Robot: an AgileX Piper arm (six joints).
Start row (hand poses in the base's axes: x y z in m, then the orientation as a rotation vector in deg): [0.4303, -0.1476, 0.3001, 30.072, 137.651, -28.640]
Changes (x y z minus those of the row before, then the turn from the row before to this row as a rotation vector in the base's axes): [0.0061, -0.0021, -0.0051, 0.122, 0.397, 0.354]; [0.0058, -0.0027, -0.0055, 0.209, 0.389, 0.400]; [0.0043, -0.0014, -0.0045, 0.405, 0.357, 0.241]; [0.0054, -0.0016, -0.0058, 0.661, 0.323, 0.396]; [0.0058, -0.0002, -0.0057, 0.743, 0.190, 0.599]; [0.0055, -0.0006, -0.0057, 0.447, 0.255, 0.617]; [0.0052, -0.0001, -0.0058, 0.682, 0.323, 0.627]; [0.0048, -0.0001, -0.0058, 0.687, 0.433, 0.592]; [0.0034, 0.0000, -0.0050, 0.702, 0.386, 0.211]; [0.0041, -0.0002, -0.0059, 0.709, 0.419, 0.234]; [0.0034, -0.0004, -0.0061, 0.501, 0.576, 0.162]
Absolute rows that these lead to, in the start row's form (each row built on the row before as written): [0.4364, -0.1497, 0.2950, 29.638, 138.126, -28.491]; [0.4422, -0.1524, 0.2895, 29.184, 138.630, -28.216]; [0.4465, -0.1538, 0.2850, 29.013, 139.150, -27.762]; [0.4519, -0.1554, 0.2792, 28.762, 139.749, -26.923]; [0.4577, -0.1556, 0.2735, 28.307, 140.273, -25.849]; [0.4632, -0.1562, 0.2678, 27.696, 140.755, -25.144]; [0.4684, -0.1563, 0.2620, 27.160, 141.375, -24.171]; [0.4732, -0.1564, 0.2562, 26.655, 142.091, -23.238]; [0.4766, -0.1564, 0.2512, 26.638, 142.709, -22.420]; [0.4807, -0.1566, 0.2453, 26.590, 143.360, -21.590]; [0.4841, -0.1570, 0.2392, 26.537, 144.088, -21.091]
